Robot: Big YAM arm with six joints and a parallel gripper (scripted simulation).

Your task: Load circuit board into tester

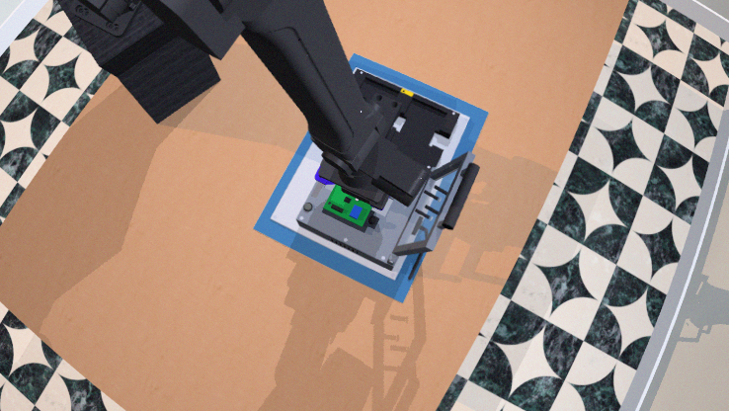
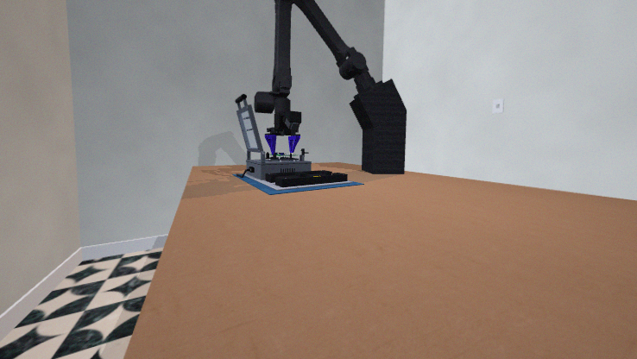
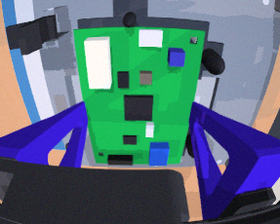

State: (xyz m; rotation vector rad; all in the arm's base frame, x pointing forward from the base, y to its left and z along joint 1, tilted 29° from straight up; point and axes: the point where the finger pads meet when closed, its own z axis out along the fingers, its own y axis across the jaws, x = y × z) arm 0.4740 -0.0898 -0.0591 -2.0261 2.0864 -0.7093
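Now: hand right at the green circuit board. From my hand the other things lie so: black plate 10 mm ahead, 10 mm to the left, 20 mm below; then tester 40 mm ahead, 30 mm to the left, 30 mm above; then dark latch hook 50 mm behind, 60 mm to the left.
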